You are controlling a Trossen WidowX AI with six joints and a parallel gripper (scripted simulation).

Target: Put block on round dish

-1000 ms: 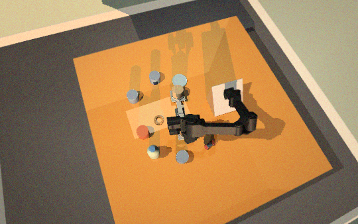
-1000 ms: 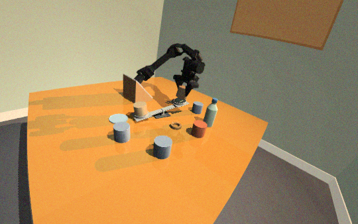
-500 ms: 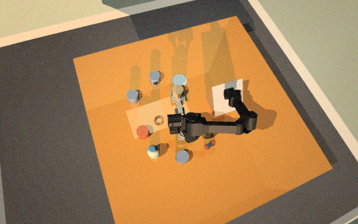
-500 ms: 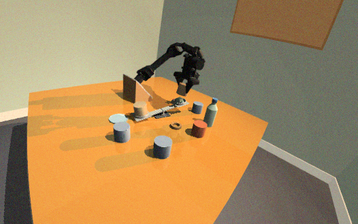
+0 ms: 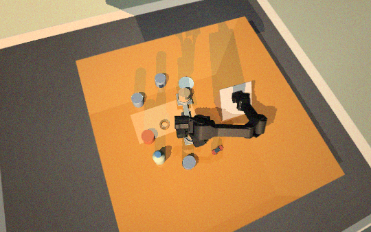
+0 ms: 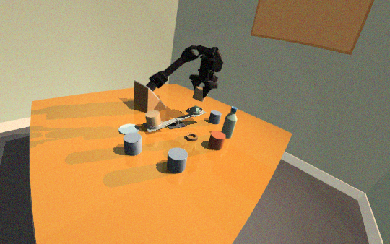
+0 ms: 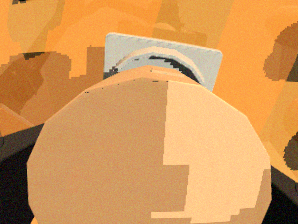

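Right now the tan cup is 20 mm to the left of my gripper tip and 10 mm above it. The rest, counted from my gripper tip: greenish block 10 mm to the right, 80 mm below; then balance beam 20 mm behind, 140 mm to the right, 130 mm below; then balance 20 mm behind, 140 mm to the right, 140 mm below.
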